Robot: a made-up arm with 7 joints.
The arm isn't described. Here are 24 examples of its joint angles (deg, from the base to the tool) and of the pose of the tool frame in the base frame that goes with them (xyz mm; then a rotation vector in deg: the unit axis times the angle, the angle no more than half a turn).
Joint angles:
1: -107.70 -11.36 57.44 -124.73 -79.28 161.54 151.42
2: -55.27 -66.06 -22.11 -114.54 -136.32 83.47 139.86
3: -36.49 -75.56 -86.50 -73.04 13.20 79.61 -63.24
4: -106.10 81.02 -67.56 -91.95 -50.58 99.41 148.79
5: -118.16 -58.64 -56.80 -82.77 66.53 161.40 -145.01
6: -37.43 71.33 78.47 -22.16 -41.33 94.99 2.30
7: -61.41 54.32 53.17 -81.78 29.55 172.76 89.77
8: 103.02 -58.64 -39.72 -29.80 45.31 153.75 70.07
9: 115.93 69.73 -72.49 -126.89 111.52 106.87 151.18
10: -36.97 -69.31 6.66 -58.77 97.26 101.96 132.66
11: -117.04 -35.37 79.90 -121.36 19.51 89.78 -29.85
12: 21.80 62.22 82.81 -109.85 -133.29 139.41 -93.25
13: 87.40 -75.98 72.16 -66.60 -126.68 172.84 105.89
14: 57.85 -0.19 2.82 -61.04 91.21 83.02 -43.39
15: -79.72 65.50 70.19 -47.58 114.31 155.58 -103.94
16: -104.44 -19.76 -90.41 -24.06 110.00 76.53 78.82
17: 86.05 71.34 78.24 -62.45 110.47 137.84 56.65
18: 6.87 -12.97 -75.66 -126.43 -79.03 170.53 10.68
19: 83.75 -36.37 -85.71 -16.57 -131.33 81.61 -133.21
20: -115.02 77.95 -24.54 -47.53 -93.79 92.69 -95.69
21: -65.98 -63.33 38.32 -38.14 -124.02 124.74 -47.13
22: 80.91 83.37 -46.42 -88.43 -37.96 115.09 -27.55
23: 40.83 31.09 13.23 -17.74 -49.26 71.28 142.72
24: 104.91 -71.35 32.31 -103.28 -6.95 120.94 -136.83
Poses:
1: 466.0 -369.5 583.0 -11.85 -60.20 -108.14
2: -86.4 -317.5 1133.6 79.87 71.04 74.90
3: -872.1 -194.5 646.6 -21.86 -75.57 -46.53
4: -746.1 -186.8 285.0 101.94 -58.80 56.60
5: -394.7 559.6 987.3 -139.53 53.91 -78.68
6: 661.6 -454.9 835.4 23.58 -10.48 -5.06
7: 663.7 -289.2 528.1 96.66 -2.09 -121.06
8: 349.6 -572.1 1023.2 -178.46 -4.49 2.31
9: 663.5 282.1 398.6 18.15 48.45 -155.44
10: -380.6 254.8 1227.2 96.28 10.05 -27.68
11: 558.1 -372.3 654.2 -1.05 39.17 -11.69
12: -181.4 637.5 620.9 59.96 57.42 -73.41
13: -482.2 -493.6 754.8 -85.53 98.11 -34.33
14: 357.4 436.2 1146.6 94.63 -12.89 119.33
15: 475.8 -591.3 635.2 33.12 -108.98 -54.63
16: -125.0 414.4 1280.9 16.08 -122.83 -104.15
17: -401.1 606.8 609.2 -15.63 149.26 -38.42
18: 257.5 -640.2 606.7 -53.88 -7.79 -9.61
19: 119.9 -513.2 1272.6 -32.67 71.28 34.31
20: -479.4 -687.9 313.6 67.85 100.67 27.03
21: -32.1 701.6 1027.7 145.58 -32.99 80.60
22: 623.5 424.2 133.9 -110.54 47.02 83.64
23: 355.2 331.9 1259.3 33.41 -27.76 -101.23
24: -308.4 -185.1 1206.4 57.92 89.49 -47.85
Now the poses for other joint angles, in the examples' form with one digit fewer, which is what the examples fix.
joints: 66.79 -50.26 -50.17 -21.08 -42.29 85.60 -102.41
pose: -158 -657 1155 -58.8 -48.8 43.6
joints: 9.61 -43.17 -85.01 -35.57 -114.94 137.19 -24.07
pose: -411 -368 1181 -95.0 53.1 -71.7
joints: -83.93 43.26 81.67 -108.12 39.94 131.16 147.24
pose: 696 -136 622 -64.0 -100.4 130.9
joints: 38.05 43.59 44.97 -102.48 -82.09 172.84 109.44
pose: 76 645 430 36.3 -3.0 41.8
